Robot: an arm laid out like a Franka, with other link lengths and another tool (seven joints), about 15 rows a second.
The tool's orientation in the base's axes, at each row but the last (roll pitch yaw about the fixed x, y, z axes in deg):
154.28, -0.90, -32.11
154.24, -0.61, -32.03
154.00, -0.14, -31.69
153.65, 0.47, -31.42
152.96, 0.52, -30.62
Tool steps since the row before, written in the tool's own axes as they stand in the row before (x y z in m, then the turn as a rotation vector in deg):
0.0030, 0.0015, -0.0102, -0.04, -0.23, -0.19
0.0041, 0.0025, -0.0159, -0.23, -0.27, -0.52
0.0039, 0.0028, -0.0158, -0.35, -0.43, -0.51
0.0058, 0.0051, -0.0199, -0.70, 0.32, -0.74
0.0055, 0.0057, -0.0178, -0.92, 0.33, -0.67
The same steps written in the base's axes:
0.0040, 0.0011, 0.0099, 0.12, 0.27, 0.07
0.0058, 0.0019, 0.0154, 0.05, 0.52, 0.35
0.0056, 0.0017, 0.0154, 0.02, 0.70, 0.27
0.0073, 0.0005, 0.0200, -0.57, 0.40, 0.81
0.0064, -0.0003, 0.0184, -0.78, 0.47, 0.76

